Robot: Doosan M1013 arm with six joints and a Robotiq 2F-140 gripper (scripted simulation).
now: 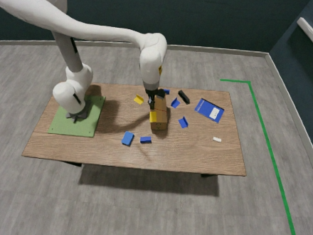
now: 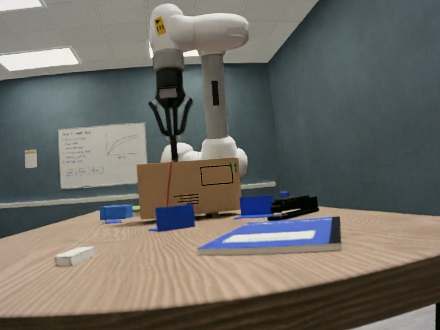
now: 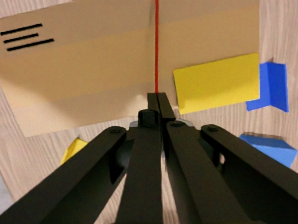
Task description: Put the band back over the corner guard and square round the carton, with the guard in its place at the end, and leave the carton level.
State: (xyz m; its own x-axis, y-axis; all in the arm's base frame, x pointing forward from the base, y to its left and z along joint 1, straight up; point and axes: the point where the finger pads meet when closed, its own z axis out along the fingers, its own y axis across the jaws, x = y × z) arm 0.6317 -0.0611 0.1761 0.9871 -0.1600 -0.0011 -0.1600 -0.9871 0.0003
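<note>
Now: hand 110 mm above the brown carton, 50 mm short of it and 20 mm to the right of it. Also, from my hand: white eraser (500 mm ahead, 180 mm below, 170 mm to the right).
</note>
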